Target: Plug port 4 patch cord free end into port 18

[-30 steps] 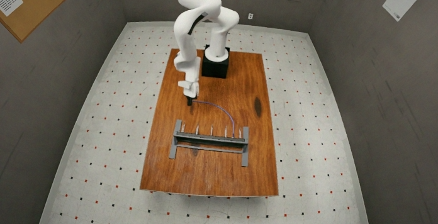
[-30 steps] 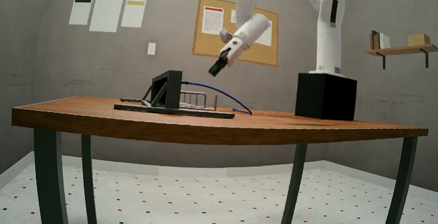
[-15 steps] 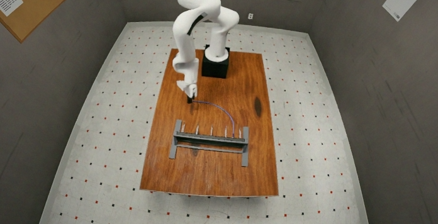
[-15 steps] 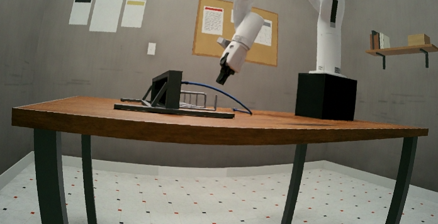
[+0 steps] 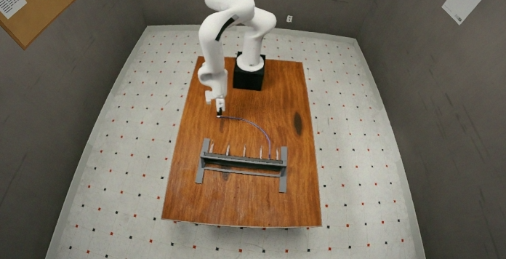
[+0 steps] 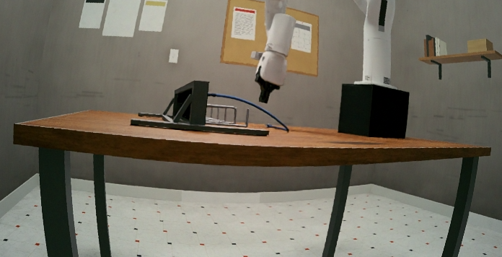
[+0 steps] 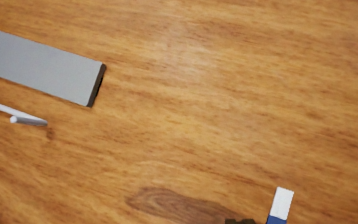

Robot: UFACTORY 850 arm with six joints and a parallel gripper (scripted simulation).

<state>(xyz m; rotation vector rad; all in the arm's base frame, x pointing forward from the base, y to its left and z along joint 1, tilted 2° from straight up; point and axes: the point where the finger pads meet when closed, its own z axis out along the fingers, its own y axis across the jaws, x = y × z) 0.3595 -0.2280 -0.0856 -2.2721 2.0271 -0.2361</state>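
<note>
Now: the plug 10 cm below my hand, 3 cm behind it and 1 cm to the right of it.
</note>
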